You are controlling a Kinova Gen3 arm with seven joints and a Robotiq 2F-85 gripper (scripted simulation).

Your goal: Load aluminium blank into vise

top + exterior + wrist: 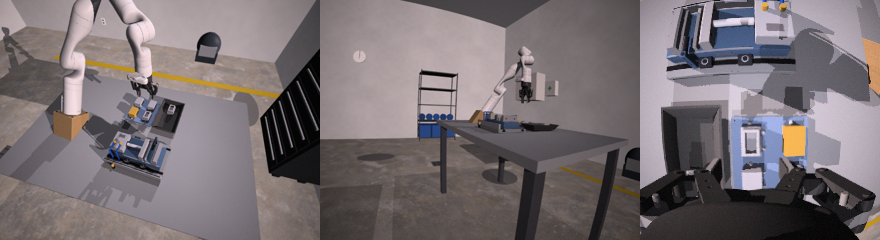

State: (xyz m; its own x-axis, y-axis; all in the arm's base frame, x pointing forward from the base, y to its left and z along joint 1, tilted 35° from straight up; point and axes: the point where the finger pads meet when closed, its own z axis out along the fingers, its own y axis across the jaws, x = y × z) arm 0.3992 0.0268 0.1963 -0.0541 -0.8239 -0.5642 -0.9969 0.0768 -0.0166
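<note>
Right now the brass blank is 9 cm behind my hand and 17 cm below it. The rest, counted from my hand: vise rail (3 cm ahead, 33 cm to the right, 16 cm below); hose block (6 cm behind, 23 cm to the right, 12 cm below); vise (4 cm ahead, 24 cm to the right, 16 cm below).
</note>
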